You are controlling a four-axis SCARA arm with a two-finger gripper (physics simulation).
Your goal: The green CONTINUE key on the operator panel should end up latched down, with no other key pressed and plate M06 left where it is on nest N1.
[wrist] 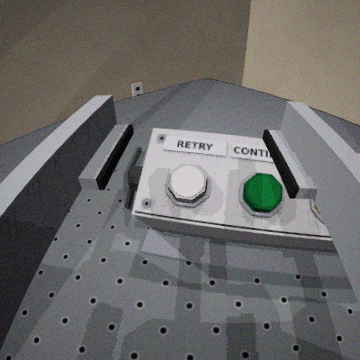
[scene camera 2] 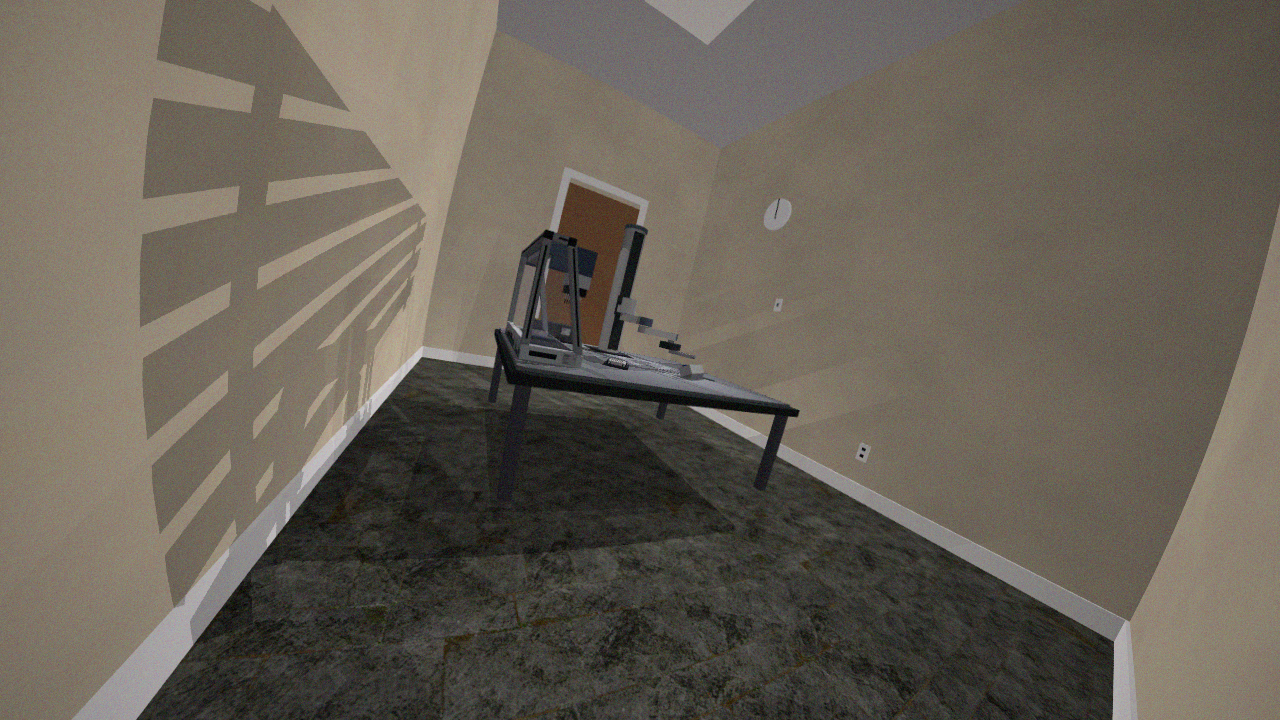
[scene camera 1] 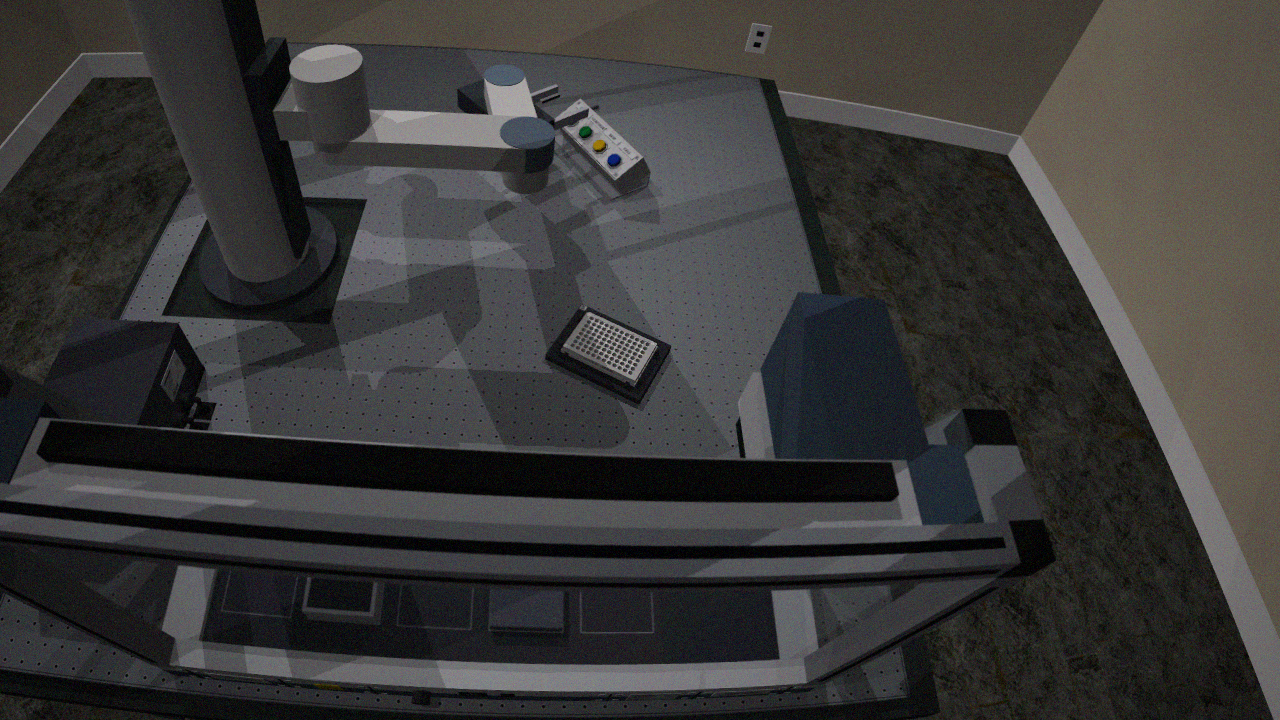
Labels:
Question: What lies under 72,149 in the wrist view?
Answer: The gripper.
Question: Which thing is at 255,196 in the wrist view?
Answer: A green CONTINUE button.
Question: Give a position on a white RETRY button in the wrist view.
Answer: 187,182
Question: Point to a white well plate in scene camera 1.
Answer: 597,342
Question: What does the gripper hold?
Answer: Nothing.

